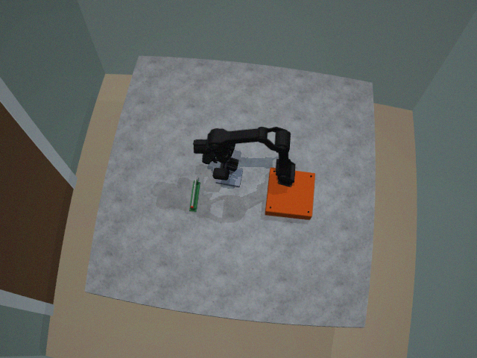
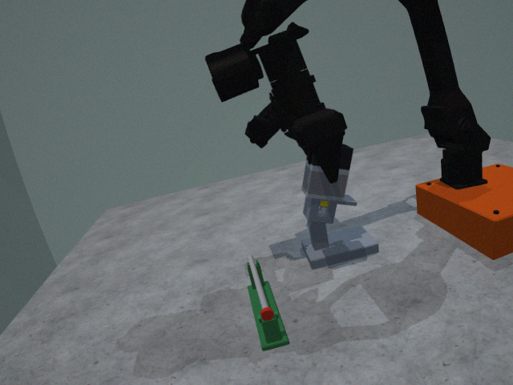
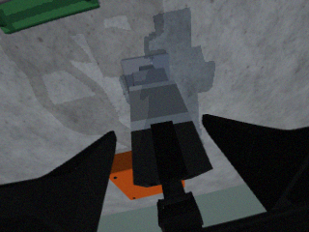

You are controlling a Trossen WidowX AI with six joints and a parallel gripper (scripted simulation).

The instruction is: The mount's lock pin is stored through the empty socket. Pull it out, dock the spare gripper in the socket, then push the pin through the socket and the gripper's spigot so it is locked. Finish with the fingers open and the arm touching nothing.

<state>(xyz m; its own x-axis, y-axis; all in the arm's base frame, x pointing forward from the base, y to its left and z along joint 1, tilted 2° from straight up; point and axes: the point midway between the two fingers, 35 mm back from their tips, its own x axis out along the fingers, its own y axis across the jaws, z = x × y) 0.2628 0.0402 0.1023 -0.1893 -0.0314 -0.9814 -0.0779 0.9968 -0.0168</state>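
My gripper tip is now 10 mm above the spare gripper. From my gripper tip the other things lie so: green cradle (120 mm ahead, 130 mm to the left, 110 mm below); grey mount (80 mm below).
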